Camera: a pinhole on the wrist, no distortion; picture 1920 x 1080 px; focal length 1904.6 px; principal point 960.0 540.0 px. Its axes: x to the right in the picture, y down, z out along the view. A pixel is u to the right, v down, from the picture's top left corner.
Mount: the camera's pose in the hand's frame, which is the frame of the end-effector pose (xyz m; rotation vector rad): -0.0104 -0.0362 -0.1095 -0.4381 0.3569 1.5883
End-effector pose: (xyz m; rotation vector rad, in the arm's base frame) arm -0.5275 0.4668 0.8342 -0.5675 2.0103 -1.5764
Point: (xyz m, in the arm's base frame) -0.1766 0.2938 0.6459
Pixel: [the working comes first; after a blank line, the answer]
In the camera's frame: -0.0813 0.1005 0.5263

666 904
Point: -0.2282 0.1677 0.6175
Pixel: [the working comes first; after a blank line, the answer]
In the camera's frame: -0.1204 -0.0229 0.5775

563 465
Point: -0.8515 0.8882 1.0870
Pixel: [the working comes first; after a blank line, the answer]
In the camera's frame: 0.1295 0.0547 -0.4518

behind the camera
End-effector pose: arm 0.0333 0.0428 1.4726 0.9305 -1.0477 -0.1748
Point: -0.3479 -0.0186 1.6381
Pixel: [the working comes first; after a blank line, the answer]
In the camera's frame: -0.0292 0.0144 0.5314

855 592
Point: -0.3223 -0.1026 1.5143
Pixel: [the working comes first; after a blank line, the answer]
In the camera's frame: -0.1624 0.0478 0.4666

297 735
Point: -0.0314 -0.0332 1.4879
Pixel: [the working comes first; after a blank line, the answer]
In the camera's frame: -0.0849 -0.0358 0.1889

104 179
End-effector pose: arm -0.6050 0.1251 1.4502 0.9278 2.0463 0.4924
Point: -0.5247 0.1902 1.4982
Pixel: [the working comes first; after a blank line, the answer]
In the camera's frame: 0.0543 -0.0176 0.1974

1484 370
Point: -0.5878 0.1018 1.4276
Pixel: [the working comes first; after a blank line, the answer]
In the camera's frame: -0.0531 -0.0035 0.1264

161 487
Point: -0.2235 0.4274 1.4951
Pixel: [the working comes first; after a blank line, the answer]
In the camera's frame: 0.1808 -0.1071 0.5482

1588 168
